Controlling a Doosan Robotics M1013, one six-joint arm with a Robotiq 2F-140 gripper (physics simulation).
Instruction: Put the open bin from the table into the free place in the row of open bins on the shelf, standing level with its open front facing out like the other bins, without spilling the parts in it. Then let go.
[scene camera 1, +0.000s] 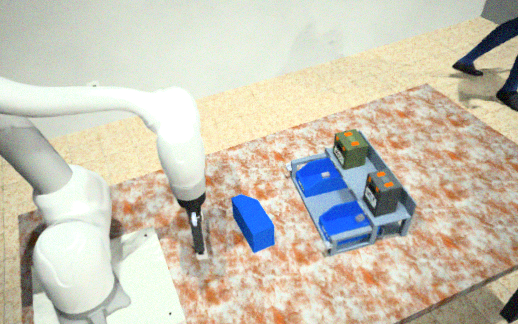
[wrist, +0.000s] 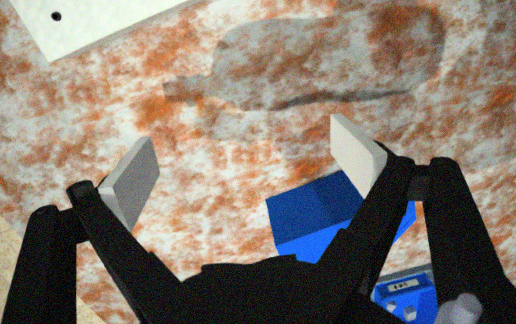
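Seen in the pictures: gripper, fingertip midpoint: (wrist: 243, 144); arm's base at its link origin: (scene camera 1: 89, 297).
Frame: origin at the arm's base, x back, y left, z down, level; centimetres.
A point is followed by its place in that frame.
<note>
The blue bin (scene camera 1: 254, 225) @(x -50.0, y -10.4, z -3.9 cm) (wrist: 307, 220) @(x -48.3, y -8.4, z -1.5 cm) is on the table, apart from the shelf. It appears to lie on its side, a flat wall with a slanted corner upward; its inside and parts are hidden. My gripper (scene camera 1: 201, 255) (wrist: 243, 144) @(x -32.4, y -8.2, z -9.6 cm) is open and empty, pointing down, left of the bin in the scene view. In the wrist view the right finger partly hides the bin. The grey-blue shelf (scene camera 1: 321, 204) @(x -78.6, y -11.0, z 5.5 cm) (wrist: 411, 272) @(x -77.1, y 2.0, z 5.1 cm) holds two blue open bins, a far one (scene camera 1: 320, 179) @(x -86.5, y -1.6, z 5.3 cm) and a near one (scene camera 1: 345, 220) @(x -80.1, y -21.4, z 5.2 cm), with a free place between them.
A green box (scene camera 1: 351, 152) @(x -91.2, y -10.3, z -12.1 cm) and a dark grey box (scene camera 1: 382, 195) @(x -82.8, y -31.1, z -14.3 cm) stand on the shelf's raised back level. The white base plate (scene camera 1: 150, 280) @(x -15.9, y -5.0, z 0.8 cm) (wrist: 75, 30) @(x -17.8, y -17.3, z 1.0 cm) lies by the arm. A person's legs (scene camera 1: 492, 50) show beyond the table's far side.
</note>
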